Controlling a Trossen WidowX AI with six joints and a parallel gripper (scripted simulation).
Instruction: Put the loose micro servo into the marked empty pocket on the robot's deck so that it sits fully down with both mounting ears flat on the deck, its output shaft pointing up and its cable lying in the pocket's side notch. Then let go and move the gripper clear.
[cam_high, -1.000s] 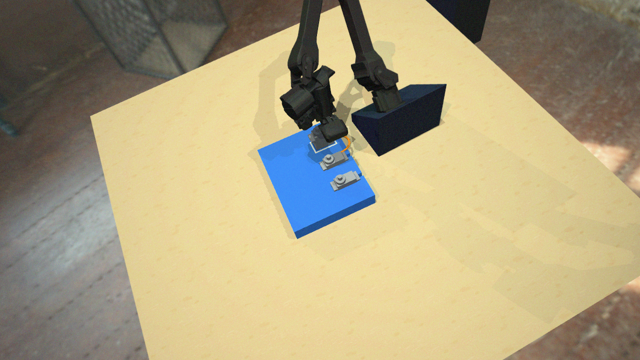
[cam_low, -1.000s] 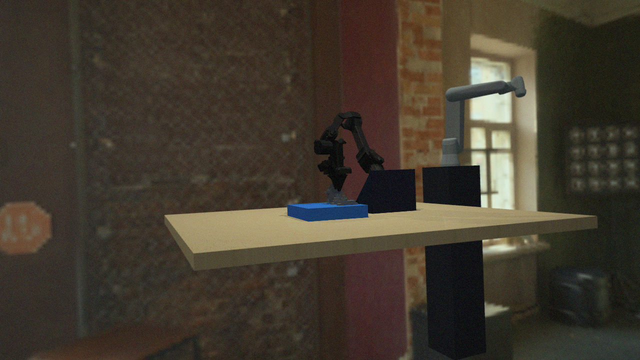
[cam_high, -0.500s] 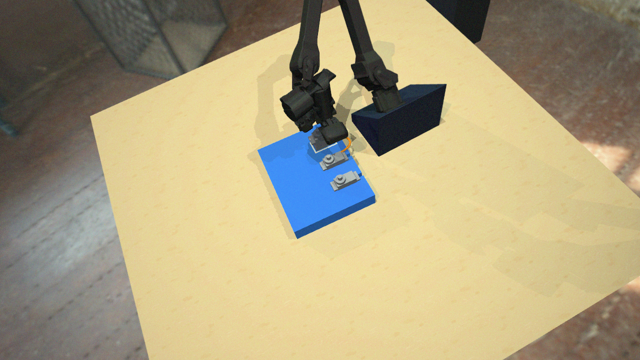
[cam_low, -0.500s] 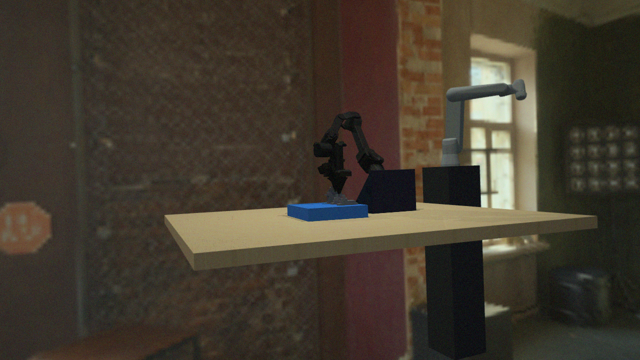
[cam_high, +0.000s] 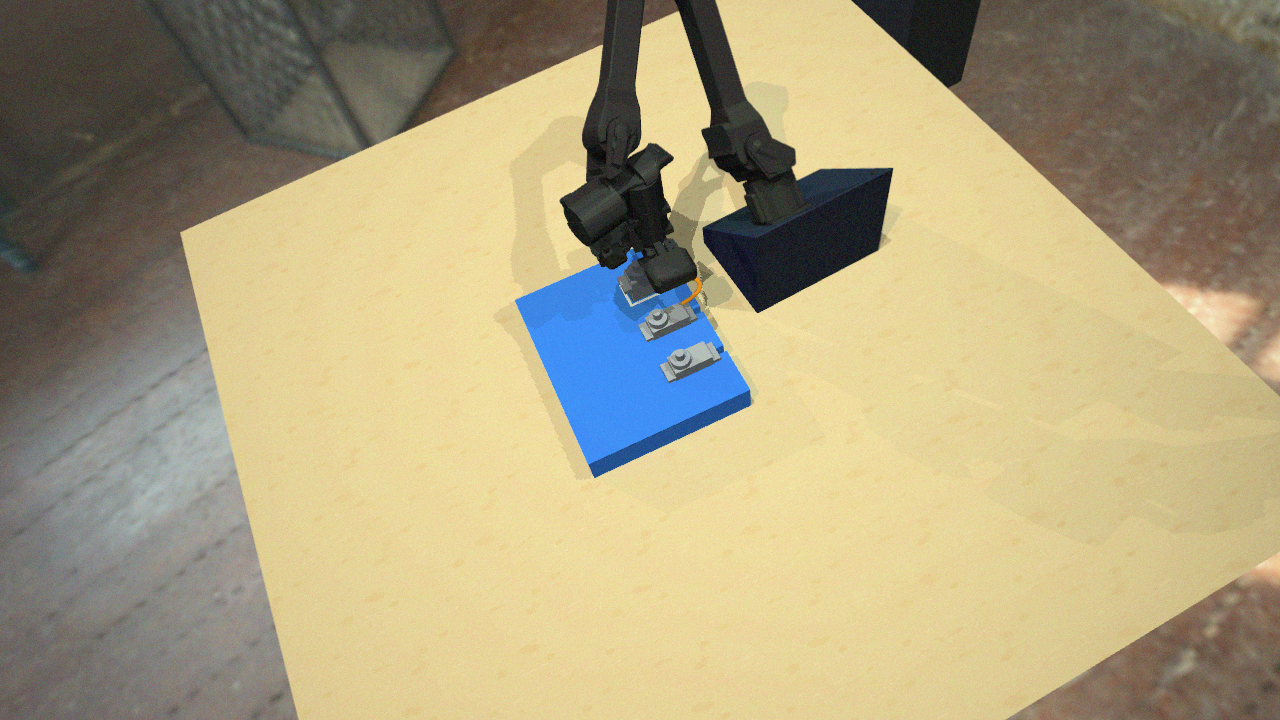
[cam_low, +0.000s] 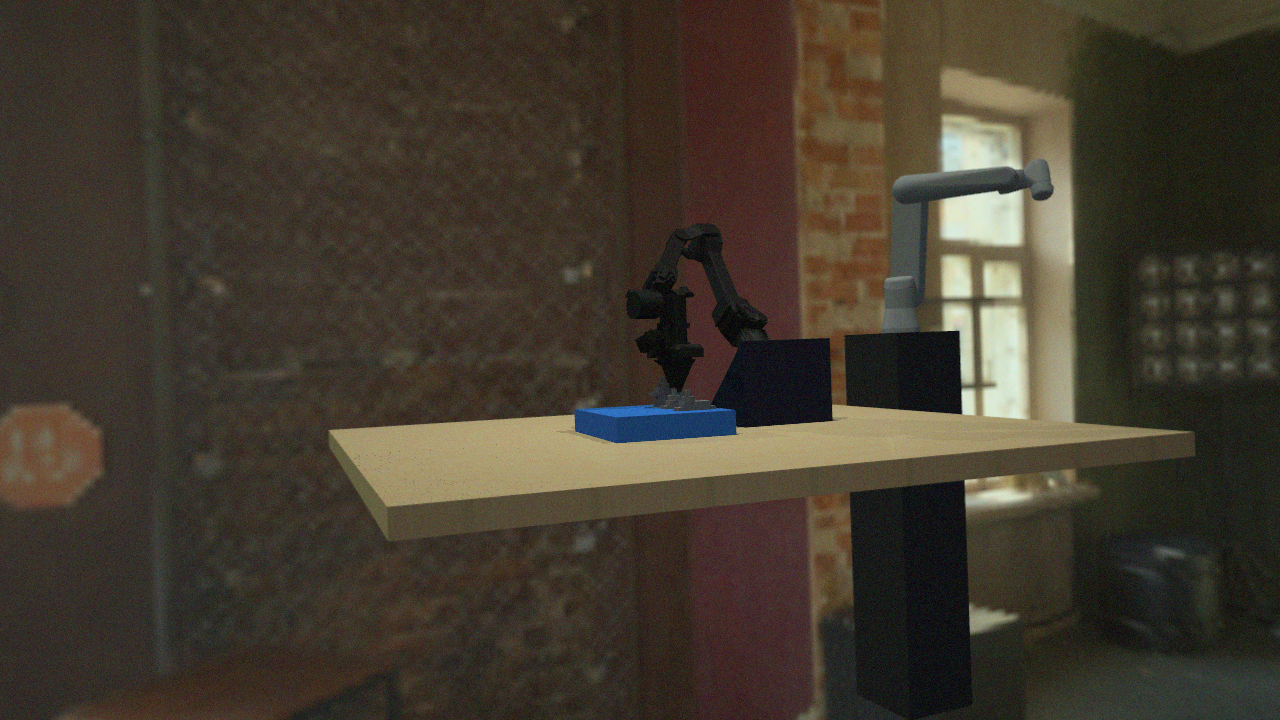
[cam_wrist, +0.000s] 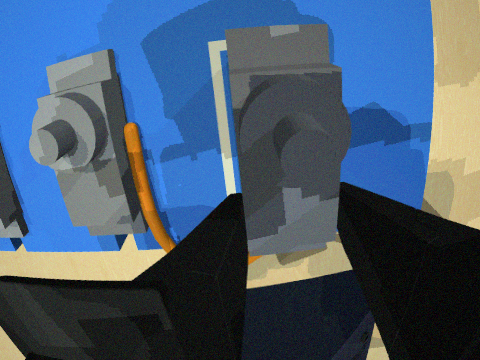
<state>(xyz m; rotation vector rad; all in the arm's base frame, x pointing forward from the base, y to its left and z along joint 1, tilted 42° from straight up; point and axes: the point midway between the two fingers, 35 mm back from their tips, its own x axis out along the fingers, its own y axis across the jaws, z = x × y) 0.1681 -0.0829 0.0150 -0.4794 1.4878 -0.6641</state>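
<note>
The blue deck lies 13 cm ahead of my gripper tip, 6 cm to the left of it and 5 cm below it.
</note>
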